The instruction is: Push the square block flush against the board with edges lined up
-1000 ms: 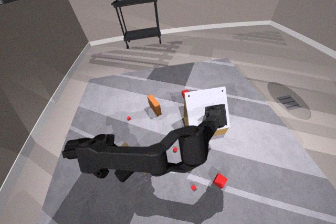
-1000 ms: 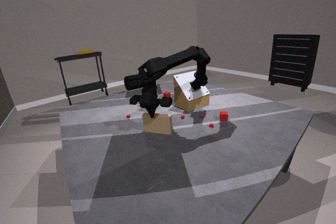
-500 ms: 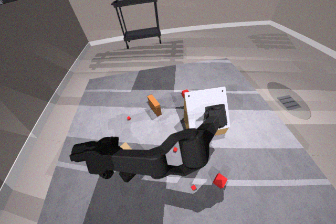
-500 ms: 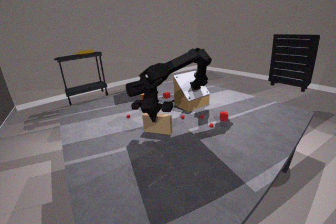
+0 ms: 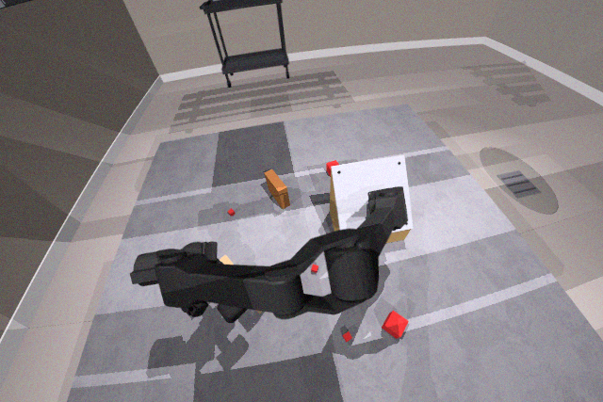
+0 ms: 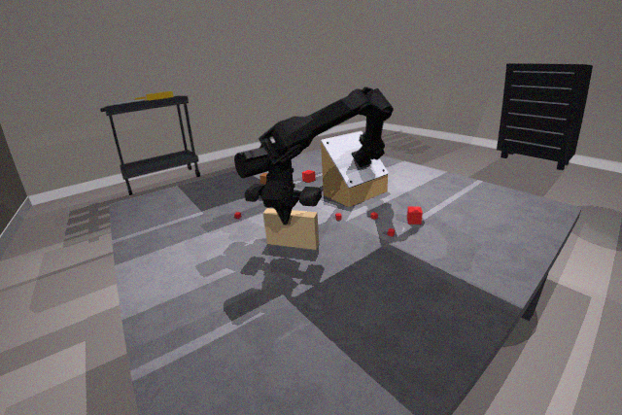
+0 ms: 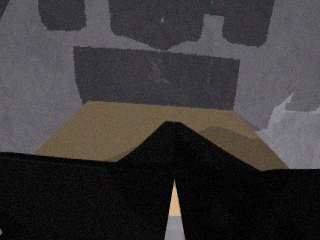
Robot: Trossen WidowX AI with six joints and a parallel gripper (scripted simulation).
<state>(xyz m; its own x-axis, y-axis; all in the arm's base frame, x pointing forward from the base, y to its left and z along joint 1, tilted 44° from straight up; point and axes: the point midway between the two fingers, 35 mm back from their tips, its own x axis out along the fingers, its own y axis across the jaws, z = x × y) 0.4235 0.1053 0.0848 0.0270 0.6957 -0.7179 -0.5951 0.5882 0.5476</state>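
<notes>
My gripper tip is now 30 mm past the pale tan board, 30 mm above it and 20 mm to the left of it. Also, from my gripper tip: orange square block: 310 mm to the right, 140 mm behind, 30 mm below.
</notes>
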